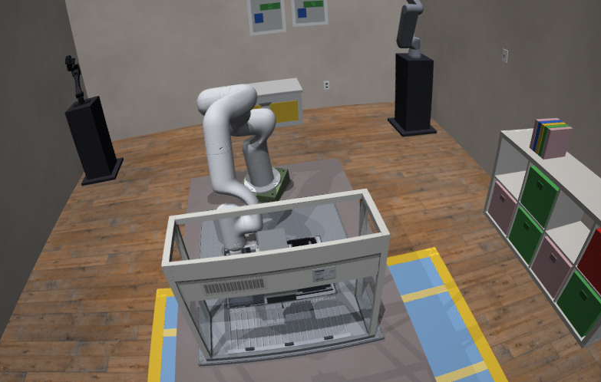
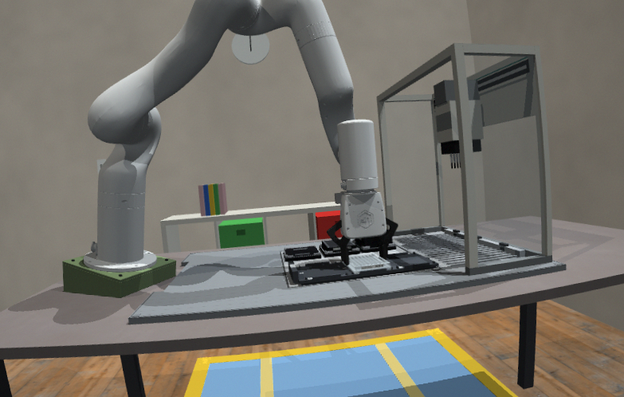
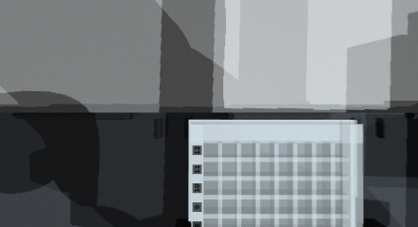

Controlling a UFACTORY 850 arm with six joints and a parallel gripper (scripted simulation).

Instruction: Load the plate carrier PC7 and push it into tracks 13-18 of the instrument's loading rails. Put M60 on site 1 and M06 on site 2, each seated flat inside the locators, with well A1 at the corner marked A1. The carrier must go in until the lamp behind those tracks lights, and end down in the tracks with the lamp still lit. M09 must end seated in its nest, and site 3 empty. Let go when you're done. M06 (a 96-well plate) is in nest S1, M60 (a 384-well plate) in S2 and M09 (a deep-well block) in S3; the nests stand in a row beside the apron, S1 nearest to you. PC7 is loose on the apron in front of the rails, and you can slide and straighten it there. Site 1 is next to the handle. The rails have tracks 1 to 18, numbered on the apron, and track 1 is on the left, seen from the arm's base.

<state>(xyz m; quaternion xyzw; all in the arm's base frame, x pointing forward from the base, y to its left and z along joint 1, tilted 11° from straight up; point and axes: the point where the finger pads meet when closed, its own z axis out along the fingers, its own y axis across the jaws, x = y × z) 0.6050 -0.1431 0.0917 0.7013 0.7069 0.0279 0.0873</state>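
Now: hand 10 mm above the 96-well plate M06. Also, from my hand: nest S2: 260 mm to the left, 20 mm below, 10 mm behind; then nest S1: 260 mm to the left, 120 mm behind, 20 mm below; then carrier PC7: 10 mm below, 10 mm behind.
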